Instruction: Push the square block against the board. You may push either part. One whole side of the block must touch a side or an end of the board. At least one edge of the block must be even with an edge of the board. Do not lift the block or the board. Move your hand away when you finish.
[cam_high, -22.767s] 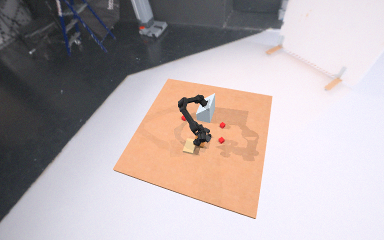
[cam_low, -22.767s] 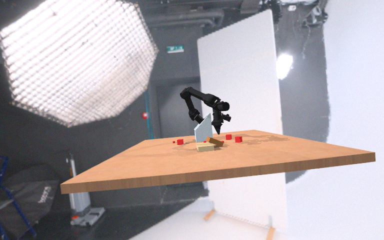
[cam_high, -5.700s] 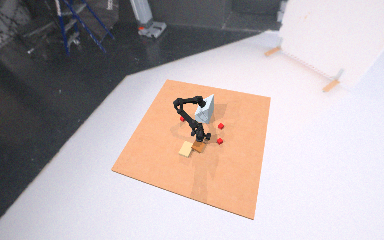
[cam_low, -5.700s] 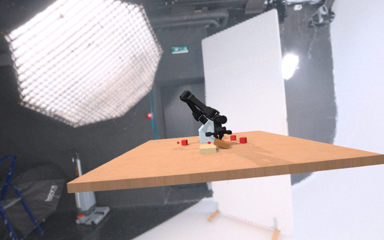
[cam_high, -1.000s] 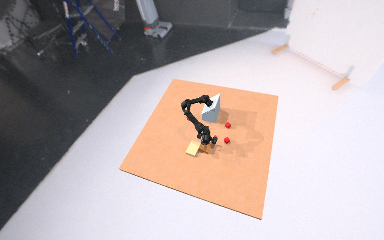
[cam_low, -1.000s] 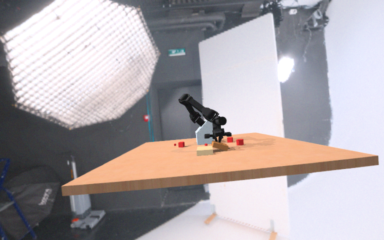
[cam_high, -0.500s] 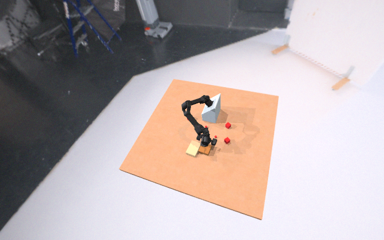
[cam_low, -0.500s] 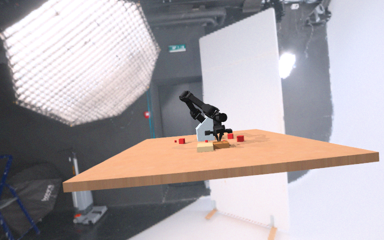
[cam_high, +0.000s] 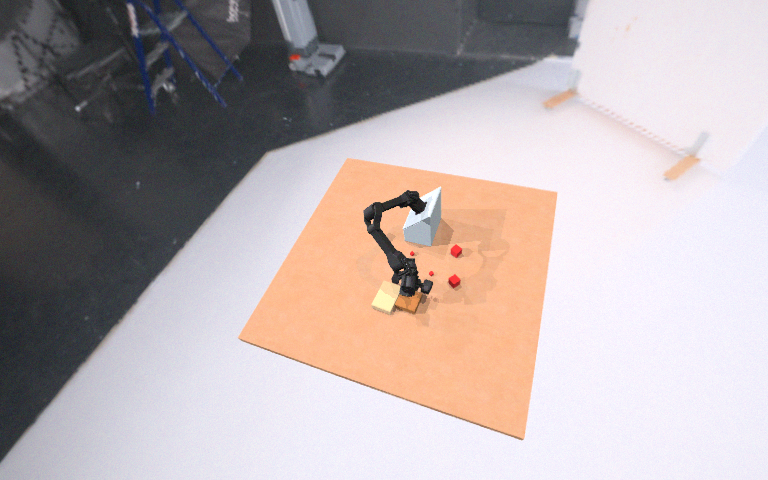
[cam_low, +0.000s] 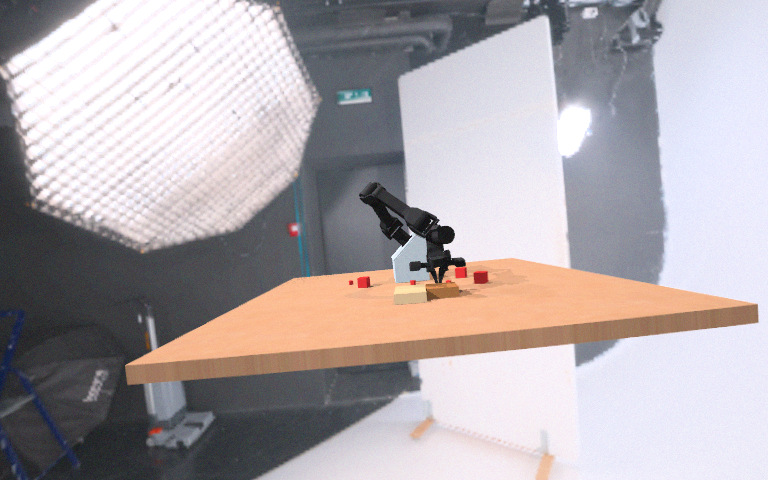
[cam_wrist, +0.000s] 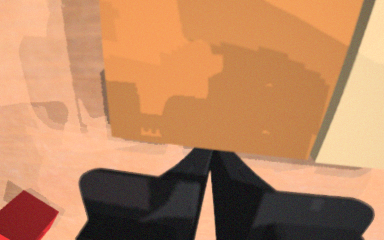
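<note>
Now: the square block 6 cm ahead of my gripper tip and 1 cm above it. Round my gripper tip: board (11 cm to the right, 7 cm ahead, 1 cm above).
</note>
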